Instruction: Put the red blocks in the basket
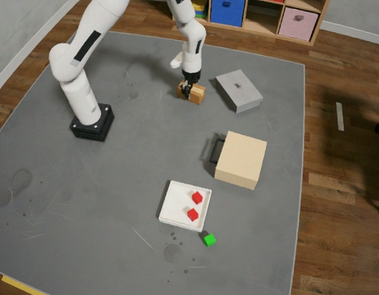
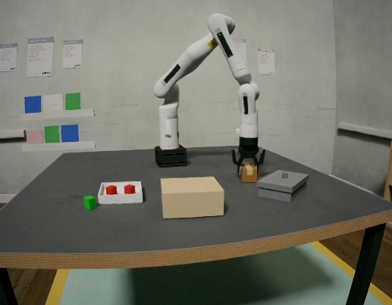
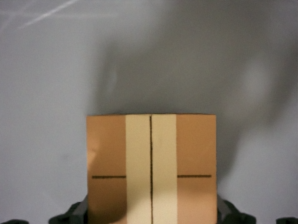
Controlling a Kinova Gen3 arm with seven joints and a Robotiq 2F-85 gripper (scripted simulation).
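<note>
Now: the blue block 2 cm behind my hand and 2 cm below it. The rest, counted from my hand: cardboard box right at my hand; then lid 18 cm ahead, 10 cm to the left, 1 cm above; then metal box 18 cm ahead, 10 cm to the left, 1 cm below.
</note>
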